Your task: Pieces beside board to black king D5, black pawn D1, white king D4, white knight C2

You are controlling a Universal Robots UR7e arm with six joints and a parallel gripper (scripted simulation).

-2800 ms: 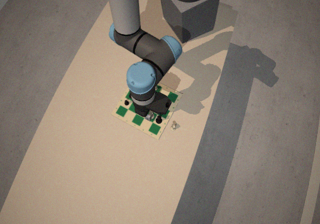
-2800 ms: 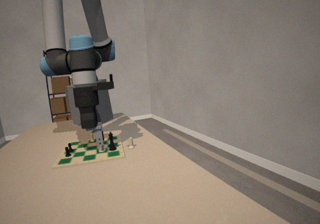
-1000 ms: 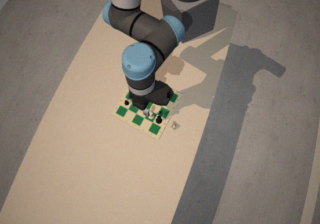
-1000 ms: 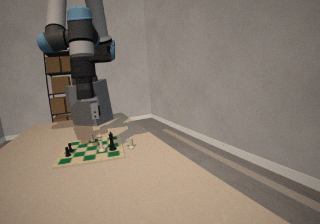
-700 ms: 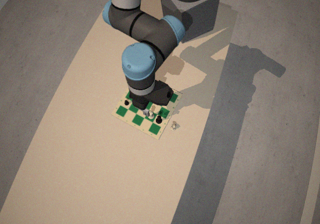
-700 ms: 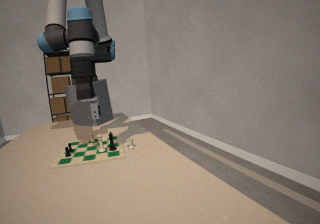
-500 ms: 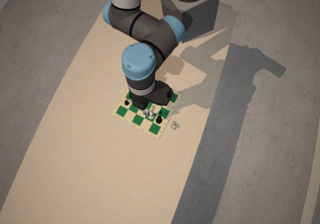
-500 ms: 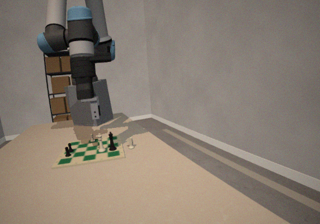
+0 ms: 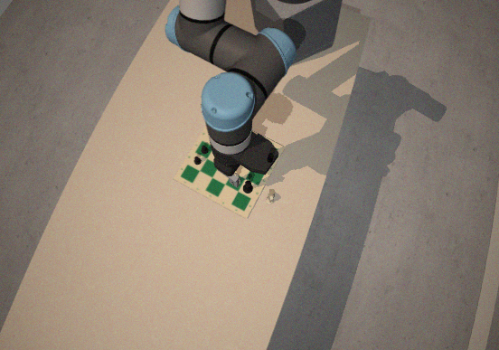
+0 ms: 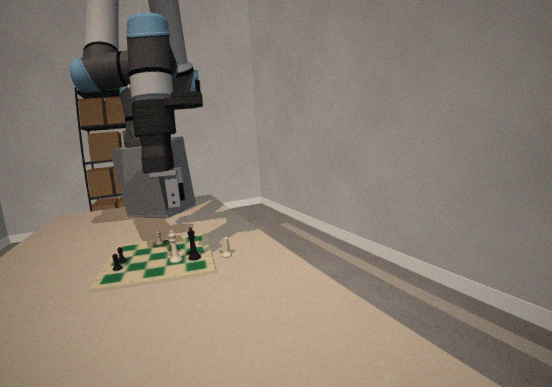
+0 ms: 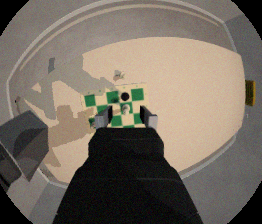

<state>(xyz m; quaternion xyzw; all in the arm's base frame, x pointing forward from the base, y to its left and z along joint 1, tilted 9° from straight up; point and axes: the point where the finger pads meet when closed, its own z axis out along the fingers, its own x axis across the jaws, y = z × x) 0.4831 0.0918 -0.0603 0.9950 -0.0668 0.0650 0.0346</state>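
Now: the white knight 12 cm below my hand and 8 cm to the left of it. The rest, counted from my hand: board 13 cm below, 6 cm to the right, 4 cm behind; black king 10 cm below, 2 cm to the left; white king 10 cm below, 2 cm to the right.
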